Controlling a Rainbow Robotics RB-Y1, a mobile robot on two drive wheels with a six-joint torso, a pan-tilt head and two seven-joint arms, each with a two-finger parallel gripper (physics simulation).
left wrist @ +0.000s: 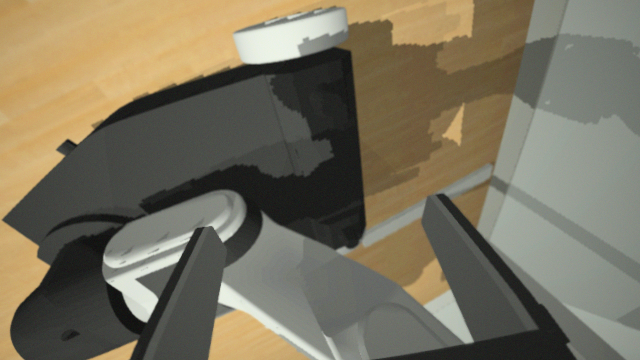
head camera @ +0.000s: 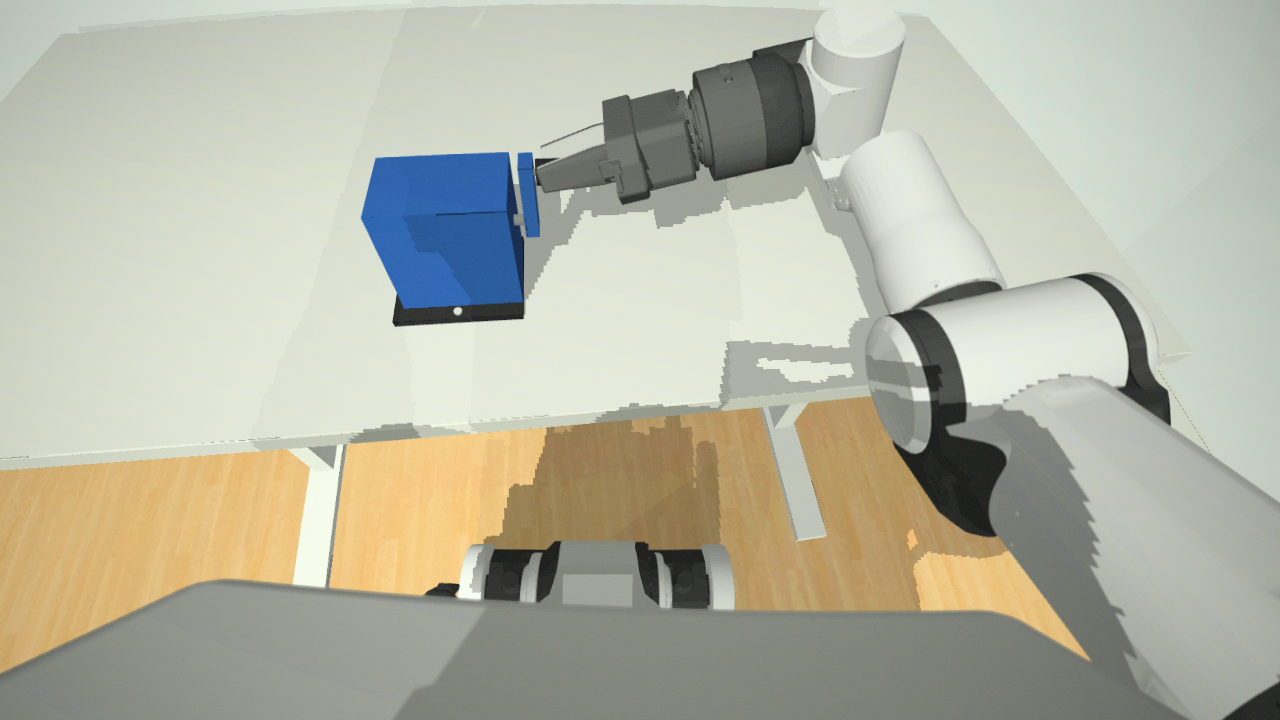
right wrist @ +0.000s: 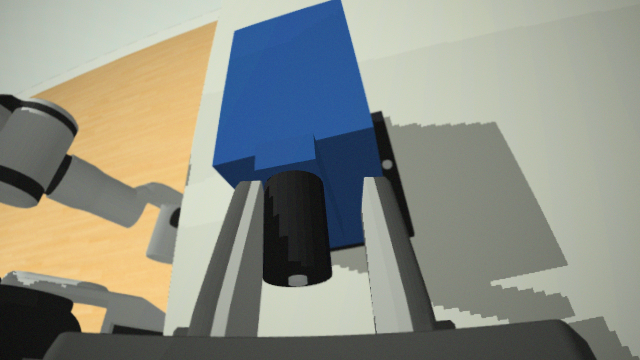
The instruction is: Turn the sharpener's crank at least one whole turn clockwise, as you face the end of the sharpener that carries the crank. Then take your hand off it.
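Places are measured from the robot's base along level axes (x ahead, y left, z up), in centimetres.
Where they show: left gripper, fingertip midpoint: (left wrist: 321, 224); right gripper, fingertip midpoint: (head camera: 541, 169) (right wrist: 313, 197).
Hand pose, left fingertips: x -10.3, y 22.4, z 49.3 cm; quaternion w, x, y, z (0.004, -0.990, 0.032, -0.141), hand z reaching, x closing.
After its pixels a point has its place.
The blue sharpener (head camera: 447, 241) @(z 104.7, x 14.4, y 13.2 cm) (right wrist: 295, 75) @(z 107.8, x 18.6, y 12.9 cm) stands upright on its black base on the table. Its blue crank arm (head camera: 529, 201) is on the right end in the head view and points away from me, with the black handle (head camera: 545, 164) (right wrist: 297, 230) @(z 109.3, x 19.8, y 3.6 cm) at its far end. My right gripper (head camera: 540, 162) @(z 108.0, x 19.9, y 5.4 cm) (right wrist: 313, 197) @(z 108.0, x 19.9, y 5.4 cm) is partly open, its fingers on either side of the handle. Gaps show beside the handle in the right wrist view, wider towards the right finger; nothing is gripped. My left gripper (left wrist: 321, 224) @(z 49.3, x -10.3, y 22.4 cm) is wide open and empty, away from the sharpener.
The white table (head camera: 179, 223) @(z 95.0, x 26.0, y 48.5 cm) (left wrist: 575, 150) carries the sharpener. My right arm (head camera: 921, 214) @(z 116.3, x 7.3, y -20.1 cm) reaches over the table's right side. The table's near edge lies between the sharpener and my wheeled base (head camera: 597, 573). The base's dark body (left wrist: 200, 130) @(z 16.9, x -20.2, y 17.3 cm) also shows below my left gripper.
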